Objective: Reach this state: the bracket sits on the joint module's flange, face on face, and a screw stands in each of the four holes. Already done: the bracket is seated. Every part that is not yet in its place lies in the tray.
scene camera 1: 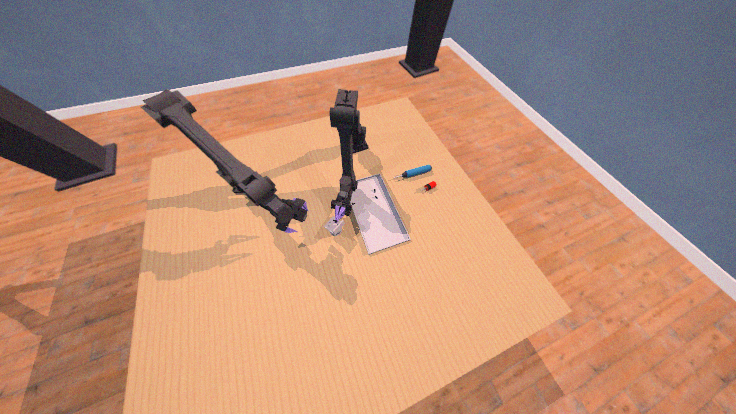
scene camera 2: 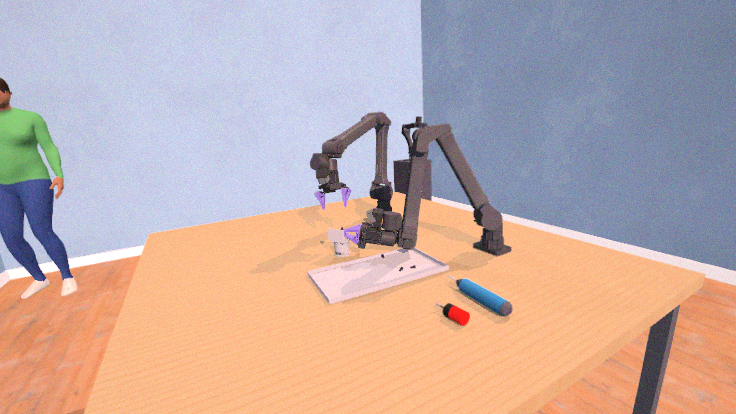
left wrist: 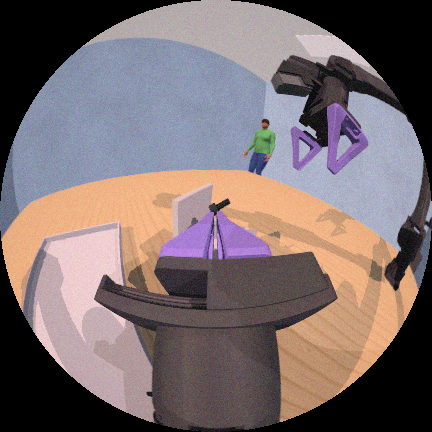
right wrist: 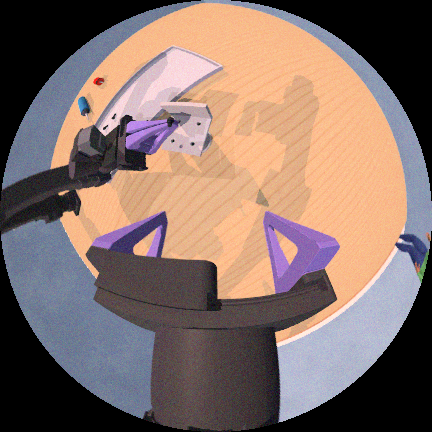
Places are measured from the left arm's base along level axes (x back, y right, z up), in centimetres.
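Pixels of known places: left gripper, fingertip midpoint: (scene camera 1: pixel 335 222) (scene camera 2: pixel 340 232) (left wrist: pixel 214 215) (right wrist: pixel 176 122); right gripper, fingertip midpoint: (scene camera 2: pixel 334 208) (left wrist: pixel 309 169) (right wrist: pixel 214 216); left arm's base, link origin: (scene camera 1: pixel 357 146) (scene camera 2: pixel 491 249) (right wrist: pixel 74 199).
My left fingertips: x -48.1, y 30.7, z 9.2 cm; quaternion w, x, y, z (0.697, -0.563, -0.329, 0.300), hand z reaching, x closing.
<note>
For each thing: its middle in the pictures, then the offset to it from my left fingertips. "*": a spot on its surface instead.
- pale bracket, body centre: (left wrist: pixel 222 223) (right wrist: pixel 181 128) (scene camera 2: pixel 340 233) (scene camera 1: pixel 333 223) dx +0.3, dy +0.9, dz -1.0 cm
- white joint module, body centre: (right wrist: pixel 191 136) (scene camera 2: pixel 341 246) dx +0.3, dy +0.9, dz -6.0 cm
- black screw, body centre: (left wrist: pixel 219 205) dx +0.5, dy -0.1, dz +1.2 cm
- tray, surface spot: (scene camera 2: pixel 329 290) * dx -16.3, dy -24.3, dz -8.8 cm
- blue screwdriver, body centre: (scene camera 2: pixel 474 291) (right wrist: pixel 83 107) (scene camera 1: pixel 412 172) dx +15.5, dy -52.0, dz -7.2 cm
The pale bracket (scene camera 1: pixel 334 226) (scene camera 2: pixel 335 235) (left wrist: pixel 187 207) (right wrist: pixel 187 146) sits on the white joint module (scene camera 2: pixel 341 248), its plate upright on one side. Dark holes show in its base in the right wrist view. My left gripper (scene camera 1: pixel 337 219) (scene camera 2: pixel 345 233) (left wrist: pixel 214 215) (right wrist: pixel 175 122) is shut on a black screw (left wrist: pixel 220 204), held tilted at the fingertips over the bracket. The fingers partly hide the base, and I cannot tell the screw's exact height. My right gripper (scene camera 1: pixel 298 218) (scene camera 2: pixel 334 207) (left wrist: pixel 309 169) (right wrist: pixel 214 216) is open and empty, higher up and off to one side. Three black screws (scene camera 2: pixel 382 255) (scene camera 2: pixel 401 268) (scene camera 2: pixel 412 266) lie in the tray (scene camera 1: pixel 380 247) (scene camera 2: pixel 329 290).
The tray stands close beside the joint module. A blue screwdriver (scene camera 1: pixel 417 170) (scene camera 2: pixel 484 297) (right wrist: pixel 83 106) and a shorter red one (scene camera 1: pixel 430 185) (scene camera 2: pixel 457 314) (right wrist: pixel 98 81) lie beyond the tray. A person (scene camera 2: pixel 25 149) (left wrist: pixel 263 142) stands past the table.
</note>
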